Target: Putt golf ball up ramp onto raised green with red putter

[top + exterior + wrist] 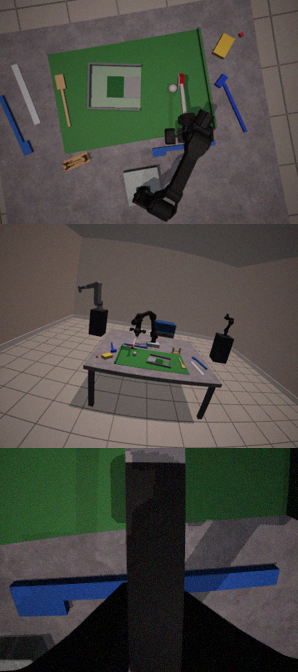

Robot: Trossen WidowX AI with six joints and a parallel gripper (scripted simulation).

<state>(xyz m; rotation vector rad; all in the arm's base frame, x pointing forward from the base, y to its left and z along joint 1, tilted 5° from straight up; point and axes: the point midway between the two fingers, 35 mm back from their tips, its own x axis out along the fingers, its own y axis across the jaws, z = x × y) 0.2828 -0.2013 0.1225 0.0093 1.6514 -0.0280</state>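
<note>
The red putter is 12 cm ahead of my gripper tip. Also, from my gripper tip: yellow block 38 cm ahead, 23 cm to the right, 13 cm below; white golf ball 21 cm ahead, 3 cm to the left, 12 cm below; small red cube 43 cm ahead, 32 cm to the right, 13 cm below.
</note>
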